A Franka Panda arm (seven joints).
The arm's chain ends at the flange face. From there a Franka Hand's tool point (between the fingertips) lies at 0.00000 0.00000 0.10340 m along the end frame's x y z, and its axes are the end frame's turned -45 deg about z.
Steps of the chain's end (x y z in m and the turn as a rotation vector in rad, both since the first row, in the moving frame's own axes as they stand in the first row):
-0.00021, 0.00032, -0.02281, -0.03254, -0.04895, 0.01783
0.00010, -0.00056, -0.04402, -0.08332, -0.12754, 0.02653
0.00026, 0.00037, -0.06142, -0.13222, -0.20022, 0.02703
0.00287, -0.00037, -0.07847, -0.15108, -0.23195, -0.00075
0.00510, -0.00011, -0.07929, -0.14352, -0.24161, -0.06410
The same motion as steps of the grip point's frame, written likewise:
-0.00632, -0.00117, -0.02299, 0.01160, -0.05762, 0.01783
-0.01485, -0.00375, -0.04522, 0.03127, -0.14910, 0.02653
-0.02408, -0.00481, -0.06438, 0.04808, -0.23507, 0.02703
-0.02536, -0.00406, -0.08241, 0.05718, -0.27084, -0.00075
-0.02431, -0.00265, -0.08334, 0.06936, -0.27233, -0.06410

